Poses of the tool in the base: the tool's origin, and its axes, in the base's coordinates. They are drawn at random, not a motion.
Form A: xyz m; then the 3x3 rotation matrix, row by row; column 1 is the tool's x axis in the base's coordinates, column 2 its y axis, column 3 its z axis. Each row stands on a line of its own.
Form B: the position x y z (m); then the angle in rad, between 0 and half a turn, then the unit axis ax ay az. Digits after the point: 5 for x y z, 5 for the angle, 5 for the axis.
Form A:
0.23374 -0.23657 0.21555
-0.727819 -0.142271 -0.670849
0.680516 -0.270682 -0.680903
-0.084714 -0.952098 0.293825
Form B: 0.23374 -0.23657 0.21555 2.59124 -0.25927 -0.56037 0.78662
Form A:
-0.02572 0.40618 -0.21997
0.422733 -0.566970 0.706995
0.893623 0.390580 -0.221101
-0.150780 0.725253 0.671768
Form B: -0.02572 0.40618 -0.21997 1.32581 0.48774 0.44209 0.75277
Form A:
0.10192 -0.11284 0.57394
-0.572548 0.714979 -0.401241
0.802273 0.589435 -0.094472
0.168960 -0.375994 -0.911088
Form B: 0.10192 -0.11284 0.57394 2.81487 -0.43859 -0.88834 0.13600
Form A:
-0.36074 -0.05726 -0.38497
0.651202 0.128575 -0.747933
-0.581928 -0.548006 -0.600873
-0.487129 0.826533 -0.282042
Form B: -0.36074 -0.05726 -0.38497 2.20114 0.88349 -0.16142 -0.43976
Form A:
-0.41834 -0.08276 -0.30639
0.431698 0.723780 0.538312
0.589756 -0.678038 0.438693
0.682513 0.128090 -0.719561
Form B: -0.41834 -0.08276 -0.30639 2.95667 -0.84463 -0.39213 -0.36445
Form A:
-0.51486 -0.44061 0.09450
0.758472 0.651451 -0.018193
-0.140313 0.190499 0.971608
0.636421 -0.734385 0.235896
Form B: -0.51486 -0.44061 0.09450 1.47823 -0.85666 -0.32871 -0.39758
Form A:
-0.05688 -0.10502 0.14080
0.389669 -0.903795 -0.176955
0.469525 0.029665 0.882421
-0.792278 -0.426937 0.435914
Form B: -0.05688 -0.10502 0.14080 1.64324 -0.65640 0.30847 0.68847
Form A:
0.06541 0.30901 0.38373
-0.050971 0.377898 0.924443
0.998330 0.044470 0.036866
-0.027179 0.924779 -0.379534
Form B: 0.06541 0.30901 0.38373 2.33646 0.61582 0.66000 0.43031
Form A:
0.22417 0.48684 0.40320
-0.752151 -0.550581 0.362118
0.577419 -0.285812 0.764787
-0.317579 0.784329 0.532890
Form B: 0.22417 0.48684 0.40320 2.42270 0.01484 0.51606 0.85643
